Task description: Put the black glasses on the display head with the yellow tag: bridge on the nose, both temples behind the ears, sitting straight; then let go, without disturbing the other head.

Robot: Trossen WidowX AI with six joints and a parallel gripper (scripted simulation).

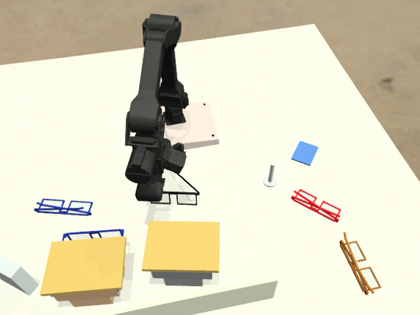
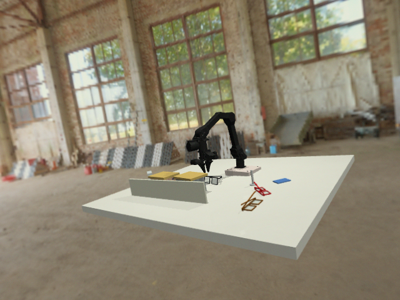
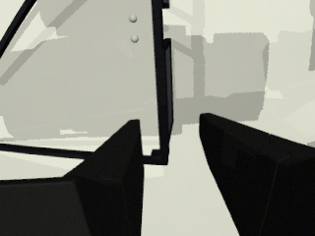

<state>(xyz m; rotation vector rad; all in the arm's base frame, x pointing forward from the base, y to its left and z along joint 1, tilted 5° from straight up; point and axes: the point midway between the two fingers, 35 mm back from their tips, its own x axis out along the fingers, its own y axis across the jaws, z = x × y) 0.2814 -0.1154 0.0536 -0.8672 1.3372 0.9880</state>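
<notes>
The grey post is 320 mm to the left of my gripper tip, 40 mm below it and 40 mm ahead of it. Round my gripper tip: blue square: 460 mm to the left, 60 mm below, 30 mm behind; then wall panel: 310 mm ahead, 110 mm to the right, 10 mm below.
</notes>
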